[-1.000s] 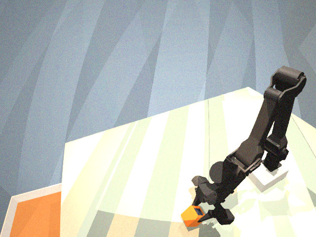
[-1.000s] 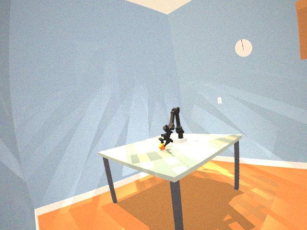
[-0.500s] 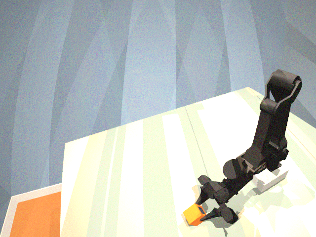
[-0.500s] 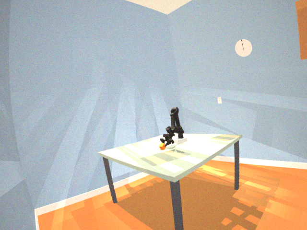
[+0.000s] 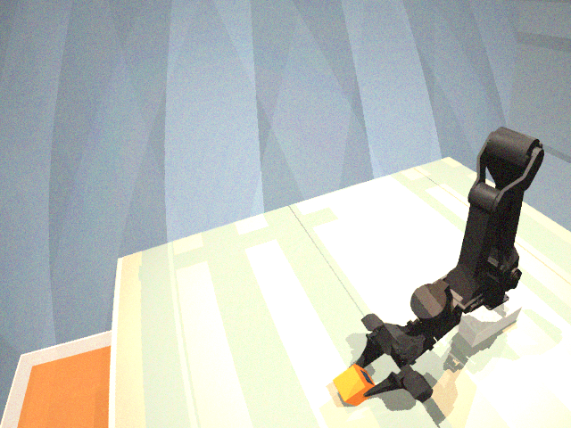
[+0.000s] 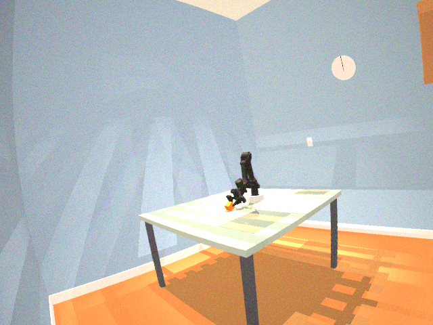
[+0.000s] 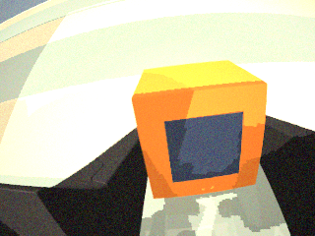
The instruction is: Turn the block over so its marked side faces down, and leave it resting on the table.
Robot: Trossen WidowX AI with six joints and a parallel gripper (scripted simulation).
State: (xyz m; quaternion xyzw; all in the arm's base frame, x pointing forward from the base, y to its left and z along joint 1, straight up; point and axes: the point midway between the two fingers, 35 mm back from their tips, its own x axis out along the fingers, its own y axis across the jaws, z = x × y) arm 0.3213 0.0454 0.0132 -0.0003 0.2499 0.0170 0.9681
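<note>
Right now the orange block is 1 cm behind my gripper tip.
</note>
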